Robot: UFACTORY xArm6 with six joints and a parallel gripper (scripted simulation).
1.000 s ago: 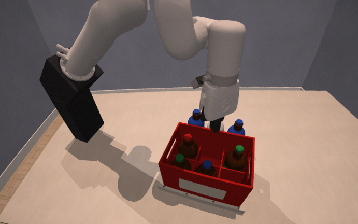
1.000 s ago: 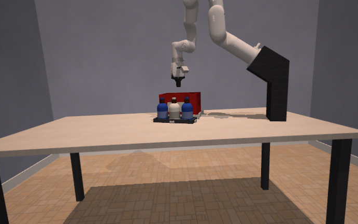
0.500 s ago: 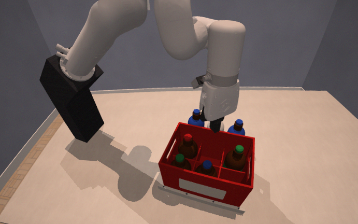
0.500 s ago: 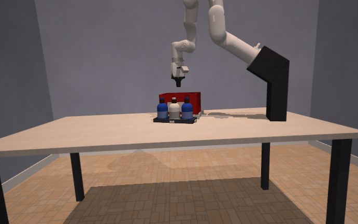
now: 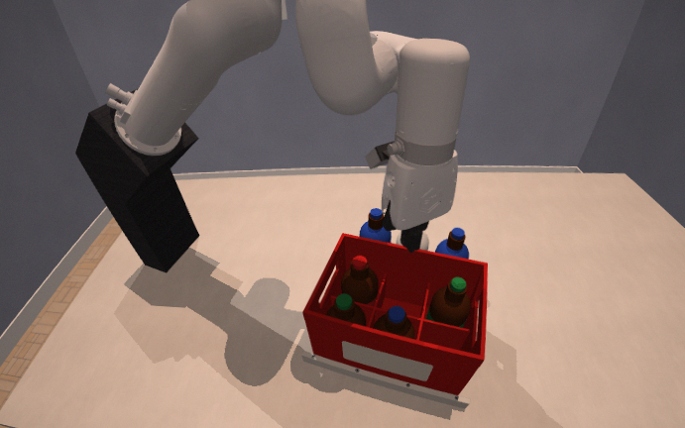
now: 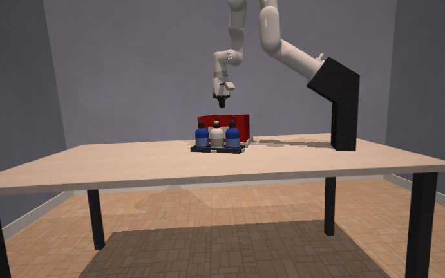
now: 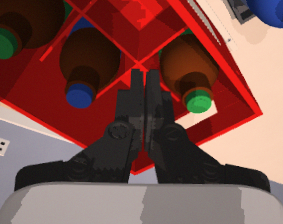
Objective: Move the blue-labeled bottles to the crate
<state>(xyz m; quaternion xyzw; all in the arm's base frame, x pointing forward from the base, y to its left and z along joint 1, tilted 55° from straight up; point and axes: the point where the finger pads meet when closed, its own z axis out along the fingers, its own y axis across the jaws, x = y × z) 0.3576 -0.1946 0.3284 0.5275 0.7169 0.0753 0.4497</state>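
My gripper is now 160 mm above the white-labeled bottle, 110 mm to the right of it and 90 mm short of it. The rest, counted from my hand: crate (160 mm below, 40 mm to the right, 30 mm behind); dark tray (230 mm below, 100 mm to the left, 90 mm ahead).
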